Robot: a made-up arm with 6 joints.
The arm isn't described. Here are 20 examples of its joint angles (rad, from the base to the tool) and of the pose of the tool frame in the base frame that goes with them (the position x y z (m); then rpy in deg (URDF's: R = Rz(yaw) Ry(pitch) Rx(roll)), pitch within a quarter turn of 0, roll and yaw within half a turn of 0).
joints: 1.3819 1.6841 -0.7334 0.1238 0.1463 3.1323
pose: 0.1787 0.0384 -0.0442 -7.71 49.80 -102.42
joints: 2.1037 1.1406 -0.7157 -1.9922 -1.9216 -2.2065
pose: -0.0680 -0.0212 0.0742 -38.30 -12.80 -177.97
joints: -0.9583 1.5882 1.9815 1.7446 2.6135 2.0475
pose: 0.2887 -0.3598 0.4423 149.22 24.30 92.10
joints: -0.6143 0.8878 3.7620 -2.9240 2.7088 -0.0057
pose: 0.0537 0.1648 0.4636 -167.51 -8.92 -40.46
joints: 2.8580 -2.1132 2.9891 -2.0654 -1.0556 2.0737
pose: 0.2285 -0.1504 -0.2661 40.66 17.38 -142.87
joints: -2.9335 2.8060 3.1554 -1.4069 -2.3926 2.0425
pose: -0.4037 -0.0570 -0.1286 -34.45 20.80 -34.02
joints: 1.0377 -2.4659 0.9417 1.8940 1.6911 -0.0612
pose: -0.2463 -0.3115 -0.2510 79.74 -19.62 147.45
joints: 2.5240 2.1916 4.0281 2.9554 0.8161 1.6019
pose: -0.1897 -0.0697 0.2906 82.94 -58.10 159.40
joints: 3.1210 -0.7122 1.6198 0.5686 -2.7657 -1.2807
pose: 0.4357 0.1340 0.5269 98.11 27.39 165.96
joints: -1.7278 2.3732 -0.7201 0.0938 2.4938 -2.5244
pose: -0.1525 0.1165 -0.0356 151.13 34.17 -95.08
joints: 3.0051 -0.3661 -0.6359 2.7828 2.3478 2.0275
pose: -0.2081 -0.1317 0.4190 -138.53 27.17 -24.17
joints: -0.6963 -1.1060 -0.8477 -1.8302 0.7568 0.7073
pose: 0.0829 -0.0126 0.2185 70.31 -0.88 -81.48
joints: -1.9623 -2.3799 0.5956 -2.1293 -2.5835 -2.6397
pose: 0.2491 0.3680 0.1803 38.20 24.65 -82.82
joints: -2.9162 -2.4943 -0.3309 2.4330 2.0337 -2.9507
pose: 0.4267 -0.0343 0.1417 -32.25 -0.52 -131.47
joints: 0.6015 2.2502 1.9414 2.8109 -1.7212 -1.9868
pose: 0.3131 0.4095 -0.0142 -4.31 -69.46 -31.76
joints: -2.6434 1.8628 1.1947 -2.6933 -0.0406 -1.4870
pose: -0.3038 -0.3393 -0.1211 -119.73 36.18 -150.21
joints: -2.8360 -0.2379 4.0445 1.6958 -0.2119 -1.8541
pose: 0.0312 -0.0123 0.1229 -145.02 64.10 46.05
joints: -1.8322 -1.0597 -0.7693 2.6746 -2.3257 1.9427
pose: 0.1434 -0.0501 0.4697 -139.80 -25.27 96.28
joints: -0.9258 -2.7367 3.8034 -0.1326 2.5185 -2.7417
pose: -0.0325 -0.2364 -0.0109 -30.77 -20.68 131.69
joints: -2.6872 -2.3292 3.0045 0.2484 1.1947 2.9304
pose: -0.0736 0.1470 -0.1999 -176.35 -13.07 -140.39
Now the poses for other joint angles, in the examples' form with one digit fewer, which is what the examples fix.
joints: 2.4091 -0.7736 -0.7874 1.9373 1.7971 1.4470
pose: -0.110 0.017 0.532 -167.2 20.2 -117.8
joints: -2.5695 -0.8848 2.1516 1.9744 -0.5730 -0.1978
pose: 0.456 0.215 0.230 78.5 7.1 62.9
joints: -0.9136 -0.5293 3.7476 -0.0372 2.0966 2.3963
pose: -0.292 0.101 0.167 -138.2 -5.2 -54.2
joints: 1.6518 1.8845 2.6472 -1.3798 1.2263 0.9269
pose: -0.014 0.571 0.175 77.3 -21.3 12.1
